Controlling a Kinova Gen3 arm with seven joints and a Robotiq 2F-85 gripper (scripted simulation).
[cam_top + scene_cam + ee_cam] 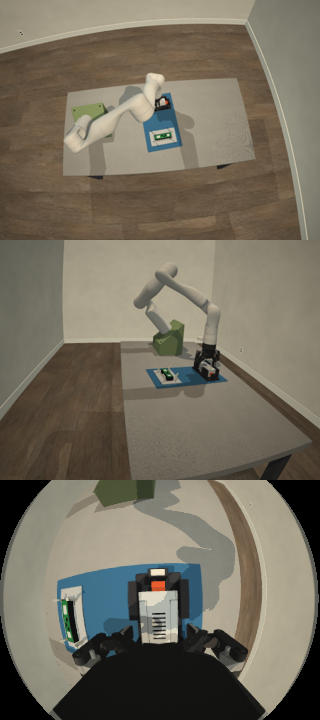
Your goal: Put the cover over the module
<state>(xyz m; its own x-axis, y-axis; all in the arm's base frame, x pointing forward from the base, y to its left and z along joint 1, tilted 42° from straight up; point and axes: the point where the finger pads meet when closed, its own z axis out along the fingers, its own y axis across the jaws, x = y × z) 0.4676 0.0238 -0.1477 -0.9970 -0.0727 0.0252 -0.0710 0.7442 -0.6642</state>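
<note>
Right now the white cover is 10 mm below my hand.
</note>
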